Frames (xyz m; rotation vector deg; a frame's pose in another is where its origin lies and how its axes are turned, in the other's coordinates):
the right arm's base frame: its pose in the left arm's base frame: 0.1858 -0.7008 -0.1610 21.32 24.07 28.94
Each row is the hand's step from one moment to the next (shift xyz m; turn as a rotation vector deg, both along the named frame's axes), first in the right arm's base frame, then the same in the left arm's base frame.
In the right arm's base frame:
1: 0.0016 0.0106 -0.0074 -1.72 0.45 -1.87
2: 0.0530 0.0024 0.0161 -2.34 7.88 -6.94
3: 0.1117 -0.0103 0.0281 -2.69 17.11 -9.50
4: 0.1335 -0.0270 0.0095 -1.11 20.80 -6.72
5: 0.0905 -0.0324 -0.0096 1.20 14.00 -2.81
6: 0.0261 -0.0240 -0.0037 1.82 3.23 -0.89
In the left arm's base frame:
1: -0.0063 0.0112 -0.0021 -2.42 -0.11 -0.89
2: 0.0488 0.0264 -0.0007 -8.15 6.80 -1.76
3: 0.1059 0.0445 -0.0132 -13.18 14.71 0.22
4: 0.1209 0.0470 -0.0427 -12.03 17.90 3.74
5: 0.0798 0.0242 -0.0488 -5.75 12.68 3.41
6: 0.0282 -0.0047 -0.0213 -0.21 3.80 0.13

